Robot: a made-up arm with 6 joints. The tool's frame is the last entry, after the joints. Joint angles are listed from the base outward. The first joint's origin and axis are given. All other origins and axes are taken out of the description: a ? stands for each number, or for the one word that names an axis. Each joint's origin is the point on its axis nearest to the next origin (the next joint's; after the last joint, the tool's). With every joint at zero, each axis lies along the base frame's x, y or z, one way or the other. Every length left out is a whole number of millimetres.
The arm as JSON. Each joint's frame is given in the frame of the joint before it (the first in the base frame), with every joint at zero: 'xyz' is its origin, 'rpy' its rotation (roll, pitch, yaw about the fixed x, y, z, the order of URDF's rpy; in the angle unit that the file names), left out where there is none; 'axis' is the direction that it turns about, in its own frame. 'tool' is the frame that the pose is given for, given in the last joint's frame.
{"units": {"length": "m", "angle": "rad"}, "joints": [
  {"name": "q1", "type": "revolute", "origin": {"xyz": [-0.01, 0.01, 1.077]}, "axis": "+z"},
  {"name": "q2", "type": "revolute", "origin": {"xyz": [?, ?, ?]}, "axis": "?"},
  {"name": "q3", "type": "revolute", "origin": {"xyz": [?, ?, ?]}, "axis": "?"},
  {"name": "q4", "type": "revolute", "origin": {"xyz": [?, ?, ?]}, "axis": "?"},
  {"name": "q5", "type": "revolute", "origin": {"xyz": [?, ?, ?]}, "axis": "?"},
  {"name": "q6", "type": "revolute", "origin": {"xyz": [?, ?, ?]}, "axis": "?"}
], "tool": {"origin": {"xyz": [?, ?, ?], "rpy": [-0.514, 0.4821, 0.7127]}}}
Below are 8 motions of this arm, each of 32 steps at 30 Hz.
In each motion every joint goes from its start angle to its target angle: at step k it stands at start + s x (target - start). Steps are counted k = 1, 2, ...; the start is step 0. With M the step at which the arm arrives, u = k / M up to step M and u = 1 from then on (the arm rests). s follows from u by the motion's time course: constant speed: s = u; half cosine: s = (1 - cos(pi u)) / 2; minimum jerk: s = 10 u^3 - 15 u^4 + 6 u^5.
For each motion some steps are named. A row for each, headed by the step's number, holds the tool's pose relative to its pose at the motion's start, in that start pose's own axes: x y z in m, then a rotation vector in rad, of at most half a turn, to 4 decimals.
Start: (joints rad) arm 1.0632 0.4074 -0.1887 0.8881 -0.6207 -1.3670
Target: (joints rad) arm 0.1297 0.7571 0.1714 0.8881 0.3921 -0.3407
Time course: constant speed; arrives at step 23
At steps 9, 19, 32:
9: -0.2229 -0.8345 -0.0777 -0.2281 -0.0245 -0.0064
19: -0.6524 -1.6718 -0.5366 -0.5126 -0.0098 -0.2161
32: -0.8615 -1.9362 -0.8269 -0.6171 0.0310 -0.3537

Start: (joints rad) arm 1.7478 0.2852 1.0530 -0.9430 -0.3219 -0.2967
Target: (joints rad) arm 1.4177 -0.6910 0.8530 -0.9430 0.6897 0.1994
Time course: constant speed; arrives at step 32
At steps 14, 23, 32:
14: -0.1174 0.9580 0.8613 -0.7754 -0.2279 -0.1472
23: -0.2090 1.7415 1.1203 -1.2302 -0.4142 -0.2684
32: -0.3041 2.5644 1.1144 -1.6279 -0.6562 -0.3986

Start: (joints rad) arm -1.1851 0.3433 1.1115 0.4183 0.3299 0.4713
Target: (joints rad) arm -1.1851 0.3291 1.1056 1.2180 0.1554 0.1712
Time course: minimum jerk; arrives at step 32
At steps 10, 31, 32:
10: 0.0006 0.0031 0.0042 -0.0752 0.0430 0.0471
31: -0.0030 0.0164 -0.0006 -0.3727 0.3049 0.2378
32: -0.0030 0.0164 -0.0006 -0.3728 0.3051 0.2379

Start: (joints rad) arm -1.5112 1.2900 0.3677 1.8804 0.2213 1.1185
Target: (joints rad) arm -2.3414 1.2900 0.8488 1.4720 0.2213 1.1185
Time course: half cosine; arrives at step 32
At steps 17, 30, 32:
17: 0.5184 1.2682 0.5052 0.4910 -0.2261 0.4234
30: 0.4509 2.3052 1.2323 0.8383 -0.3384 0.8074
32: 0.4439 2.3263 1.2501 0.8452 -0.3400 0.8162

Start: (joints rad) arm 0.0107 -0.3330 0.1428 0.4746 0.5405 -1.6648
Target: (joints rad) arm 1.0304 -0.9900 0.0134 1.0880 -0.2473 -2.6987
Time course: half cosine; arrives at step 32
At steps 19, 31, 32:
19: 0.2064 0.7603 0.6091 0.6209 -0.4340 0.1130
31: -0.1353 0.8937 0.9520 0.9179 -0.7532 0.0748
32: -0.1384 0.8937 0.9538 0.9200 -0.7556 0.0743

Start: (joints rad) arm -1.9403 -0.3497 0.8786 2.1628 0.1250 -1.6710
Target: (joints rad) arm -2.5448 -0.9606 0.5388 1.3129 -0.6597 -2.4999
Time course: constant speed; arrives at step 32
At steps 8, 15, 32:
8: -0.3278 -0.0429 0.1399 0.2472 -0.1396 -0.2611
15: -0.5775 -0.0202 0.3183 0.4232 -0.2967 -0.4936
32: -0.9579 0.2700 0.8707 0.7104 -0.7874 -1.0215

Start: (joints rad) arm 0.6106 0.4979 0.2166 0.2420 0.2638 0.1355
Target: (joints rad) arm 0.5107 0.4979 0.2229 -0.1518 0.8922 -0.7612
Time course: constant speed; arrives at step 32
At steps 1, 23, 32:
1: -0.0058 -0.0055 -0.0043 0.0202 -0.0351 -0.0189
23: -0.1706 -0.1115 -0.1233 0.3543 -0.8402 -0.4204
32: -0.2527 -0.1396 -0.1860 0.4119 -1.1825 -0.5710

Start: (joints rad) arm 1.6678 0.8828 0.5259 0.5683 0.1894 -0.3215
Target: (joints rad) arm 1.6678 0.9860 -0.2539 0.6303 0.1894 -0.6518
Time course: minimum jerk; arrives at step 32
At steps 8, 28, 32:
8: 0.1035 0.1068 -0.1090 0.0666 0.0085 0.0726
28: 0.4774 1.3447 -0.8376 0.6841 0.1460 0.6256
32: 0.4752 1.3701 -0.8461 0.6960 0.1498 0.6345

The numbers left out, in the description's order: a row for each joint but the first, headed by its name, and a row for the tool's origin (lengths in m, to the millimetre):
q2: xyz 0.147 -0.003 0.0, axis +y
q3: xyz -0.014 0.0 1.494, axis -y
q4: xyz 1.726 0.0 0.146, axis -x
q5: xyz 0.0 -0.009 0.026, axis -y
q6: xyz 0.19 0.0 -0.019, axis -x
tool: xyz 0.0 0.025 -0.011

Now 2 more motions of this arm.
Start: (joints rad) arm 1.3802 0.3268 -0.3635 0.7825 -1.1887 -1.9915
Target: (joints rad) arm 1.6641 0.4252 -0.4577 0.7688 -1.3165 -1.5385
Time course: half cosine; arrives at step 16
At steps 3, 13, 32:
3: 0.0146 0.0292 -0.0455 -0.0455 0.0482 -0.0091
13: 0.1094 0.2502 -0.5226 -0.4931 0.5147 -0.1269
32: 0.1143 0.2654 -0.5726 -0.5377 0.5610 -0.1421

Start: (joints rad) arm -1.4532 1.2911 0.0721 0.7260 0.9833 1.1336
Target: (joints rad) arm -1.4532 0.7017 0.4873 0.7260 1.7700 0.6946
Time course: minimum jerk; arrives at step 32
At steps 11, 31, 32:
11: -0.2277 -0.3140 -0.3748 0.0775 0.1237 -0.3241
31: -1.7186 -1.0053 -1.2505 -0.1154 0.4027 -1.4641
32: -1.7192 -1.0054 -1.2506 -0.1156 0.4028 -1.4645

